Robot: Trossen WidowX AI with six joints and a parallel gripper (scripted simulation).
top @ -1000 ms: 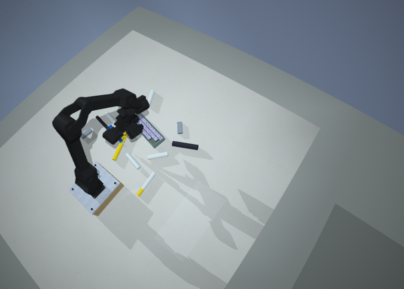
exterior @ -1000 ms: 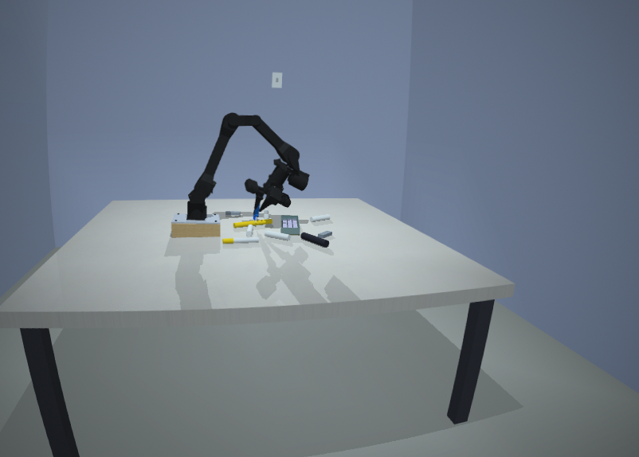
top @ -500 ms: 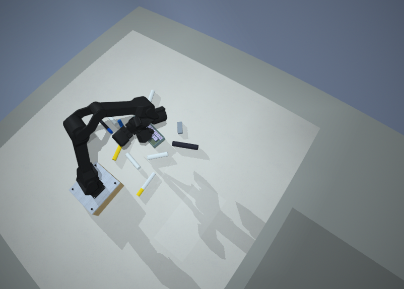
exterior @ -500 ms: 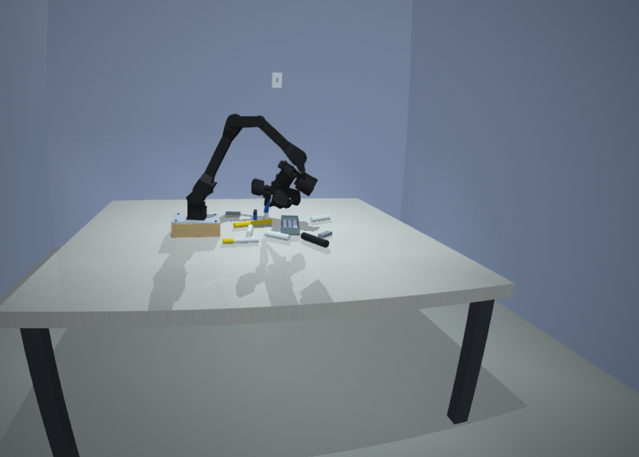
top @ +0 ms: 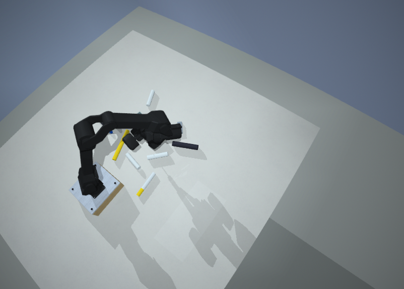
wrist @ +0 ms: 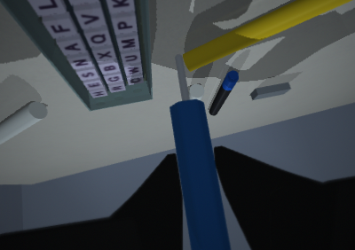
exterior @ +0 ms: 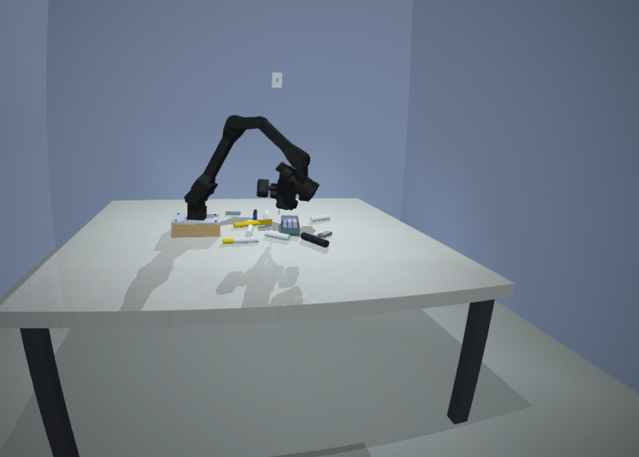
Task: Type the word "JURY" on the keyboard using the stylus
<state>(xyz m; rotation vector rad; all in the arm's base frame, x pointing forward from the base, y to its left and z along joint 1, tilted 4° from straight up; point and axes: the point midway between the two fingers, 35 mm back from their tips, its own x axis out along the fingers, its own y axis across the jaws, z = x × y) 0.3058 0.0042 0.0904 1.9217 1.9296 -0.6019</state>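
Now: gripper tip 100 mm past the yellow stick, 60 mm to the right of it and 100 mm above it. The rest, counted from my gripper tip: blue stylus: 10 mm below; black cylinder: 100 mm ahead, 190 mm to the right, 100 mm below; black-and-blue pen: 80 mm behind, 190 mm to the left, 100 mm below.
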